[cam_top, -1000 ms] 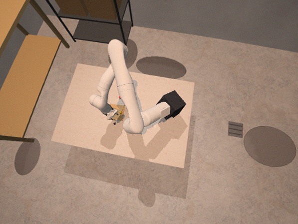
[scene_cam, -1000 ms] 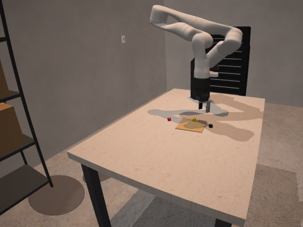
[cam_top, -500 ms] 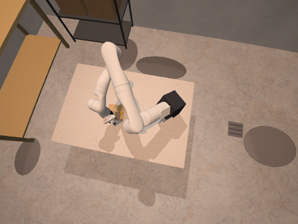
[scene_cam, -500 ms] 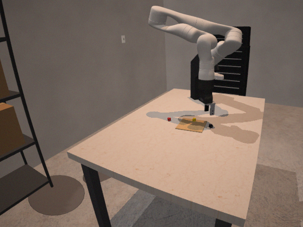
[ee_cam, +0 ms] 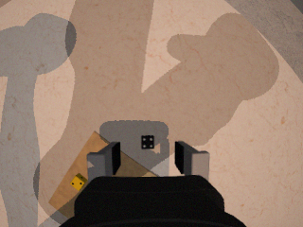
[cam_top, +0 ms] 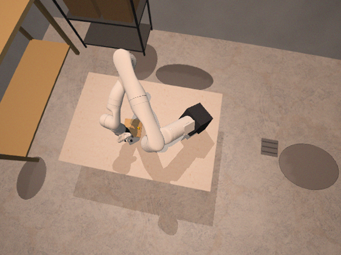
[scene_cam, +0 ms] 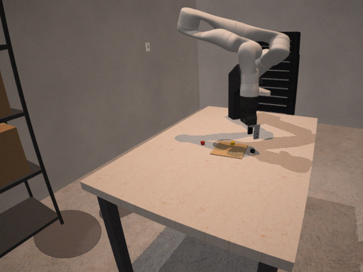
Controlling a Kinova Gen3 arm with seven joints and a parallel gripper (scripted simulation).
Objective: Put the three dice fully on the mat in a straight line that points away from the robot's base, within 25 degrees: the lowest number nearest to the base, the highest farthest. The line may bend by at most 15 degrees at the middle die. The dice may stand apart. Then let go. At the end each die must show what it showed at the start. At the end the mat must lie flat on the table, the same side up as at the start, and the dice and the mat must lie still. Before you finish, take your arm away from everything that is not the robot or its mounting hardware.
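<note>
The black die lies 9 cm below my hand. The rest, counted from my hand: tan mat: 5 cm ahead, 9 cm to the right, 9 cm below; then yellow die: 1 cm ahead, 11 cm to the right, 8 cm below; then red die: 10 cm ahead, 22 cm to the right, 9 cm below.
</note>
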